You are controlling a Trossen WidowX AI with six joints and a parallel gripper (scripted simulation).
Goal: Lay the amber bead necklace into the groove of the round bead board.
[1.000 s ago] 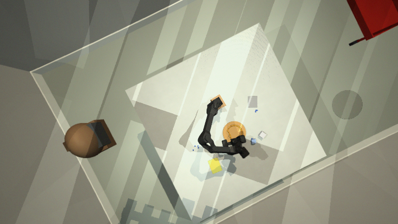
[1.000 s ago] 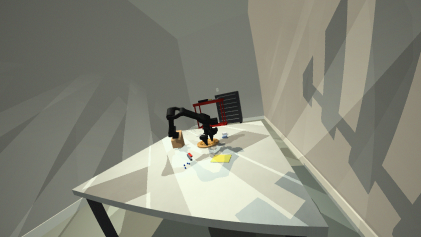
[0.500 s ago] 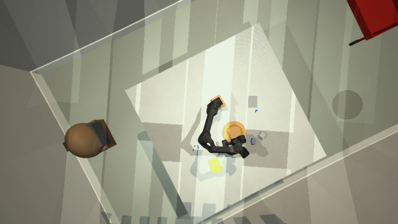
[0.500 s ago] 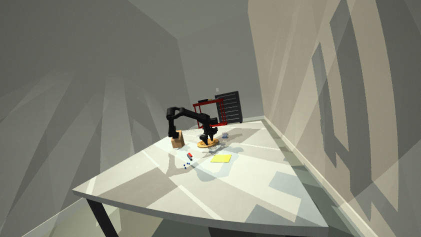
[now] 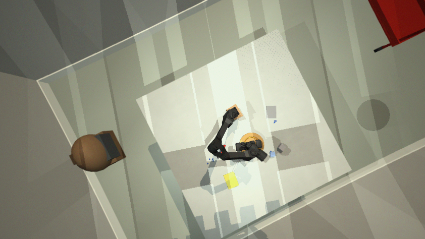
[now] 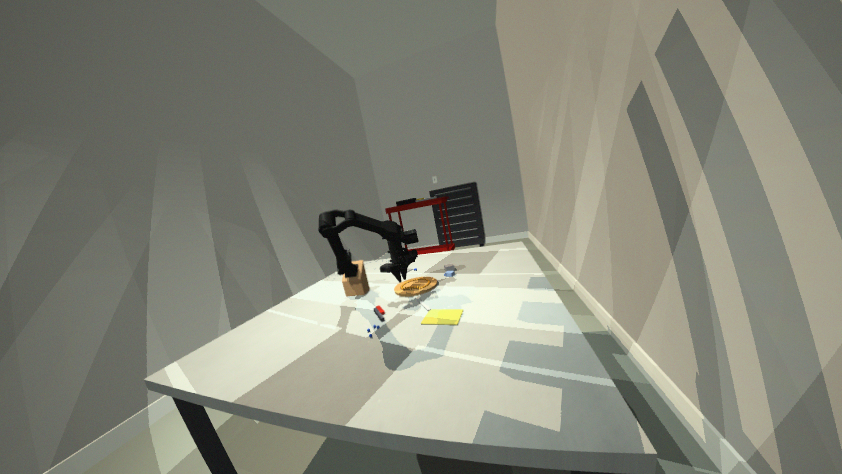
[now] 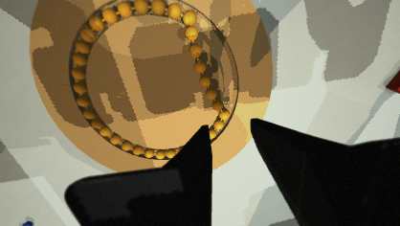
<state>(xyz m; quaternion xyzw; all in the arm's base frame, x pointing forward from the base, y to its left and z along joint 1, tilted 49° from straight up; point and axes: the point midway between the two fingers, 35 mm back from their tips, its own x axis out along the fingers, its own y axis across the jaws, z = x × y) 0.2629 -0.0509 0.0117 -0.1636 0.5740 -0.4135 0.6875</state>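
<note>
Now: the round bead board 40 mm ahead of my gripper tip, 40 mm to the left of it and 50 mm below it. Also, from my gripper tip: light blue cube 190 mm ahead, 150 mm to the left, 40 mm below; then red-handled tool 50 mm behind, 190 mm to the right, 50 mm below; then white cube 180 mm ahead, 240 mm to the left, 40 mm below.
</note>
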